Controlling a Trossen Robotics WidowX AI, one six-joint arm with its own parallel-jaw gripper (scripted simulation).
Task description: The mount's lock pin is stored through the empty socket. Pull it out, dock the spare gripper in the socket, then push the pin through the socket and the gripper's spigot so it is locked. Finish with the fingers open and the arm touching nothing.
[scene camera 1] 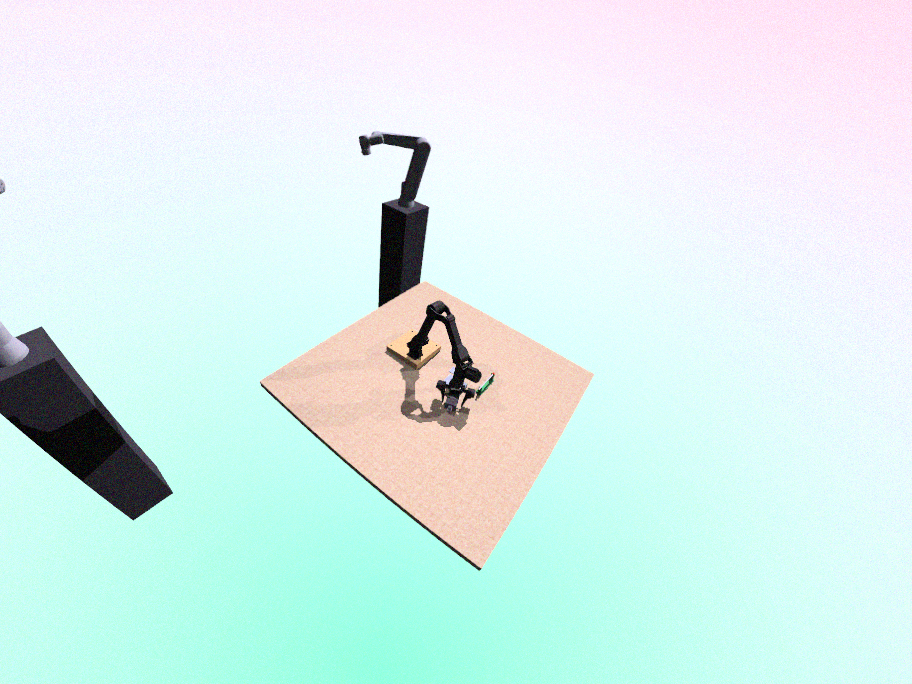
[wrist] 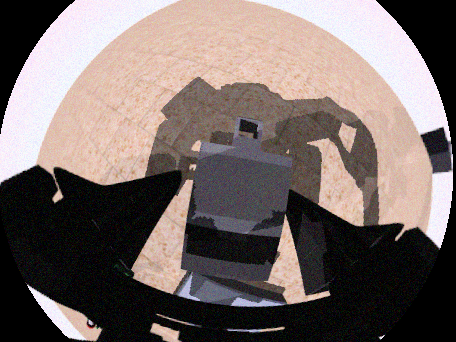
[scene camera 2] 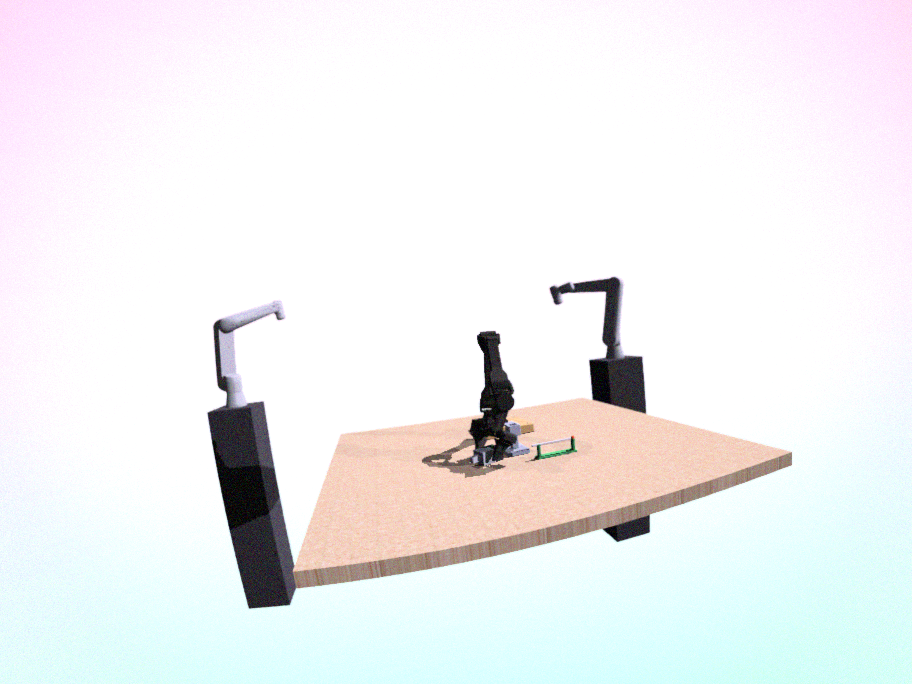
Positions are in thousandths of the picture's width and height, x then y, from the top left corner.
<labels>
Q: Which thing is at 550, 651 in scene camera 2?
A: My gripper.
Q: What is my gripper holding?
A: Nothing.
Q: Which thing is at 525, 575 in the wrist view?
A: A spare gripper.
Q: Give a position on a mount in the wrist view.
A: At 462, 846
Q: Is my gripper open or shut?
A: Open.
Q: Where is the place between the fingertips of my gripper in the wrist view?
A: At 512, 542
</labels>
